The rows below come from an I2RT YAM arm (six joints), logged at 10 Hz.
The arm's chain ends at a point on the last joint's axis. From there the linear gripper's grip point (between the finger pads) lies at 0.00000 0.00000 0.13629 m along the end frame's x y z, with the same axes.
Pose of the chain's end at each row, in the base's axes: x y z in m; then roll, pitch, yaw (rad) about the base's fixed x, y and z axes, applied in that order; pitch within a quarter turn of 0, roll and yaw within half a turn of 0:
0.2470, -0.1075, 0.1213, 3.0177, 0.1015, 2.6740
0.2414, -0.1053, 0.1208, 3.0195, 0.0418, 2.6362
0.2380, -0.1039, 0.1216, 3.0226, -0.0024, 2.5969
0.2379, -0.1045, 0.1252, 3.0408, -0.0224, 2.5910
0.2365, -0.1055, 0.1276, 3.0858, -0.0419, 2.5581
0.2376, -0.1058, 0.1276, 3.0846, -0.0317, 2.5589
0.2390, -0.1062, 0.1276, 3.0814, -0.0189, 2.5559
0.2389, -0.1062, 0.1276, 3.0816, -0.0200, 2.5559
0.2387, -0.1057, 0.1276, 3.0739, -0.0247, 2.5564
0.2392, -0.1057, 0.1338, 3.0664, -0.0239, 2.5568
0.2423, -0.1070, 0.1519, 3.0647, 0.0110, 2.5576
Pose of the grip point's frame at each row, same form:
0.2668, -0.0986, -0.0132, 3.0177, 0.1015, 2.6740
0.2544, -0.0935, -0.0144, 3.0195, 0.0418, 2.6362
0.2461, -0.0899, -0.0137, 3.0226, -0.0024, 2.5969
0.2425, -0.0912, -0.0104, 3.0408, -0.0224, 2.5910
0.2359, -0.0960, -0.0084, 3.0858, -0.0419, 2.5581
0.2383, -0.0969, -0.0084, 3.0846, -0.0317, 2.5589
0.2414, -0.0979, -0.0084, 3.0814, -0.0189, 2.5559
0.2411, -0.0979, -0.0084, 3.0816, -0.0200, 2.5559
0.2410, -0.0962, -0.0083, 3.0739, -0.0247, 2.5564
0.2421, -0.0954, -0.0021, 3.0664, -0.0239, 2.5568
0.2493, -0.0991, 0.0160, 3.0647, 0.0110, 2.5576

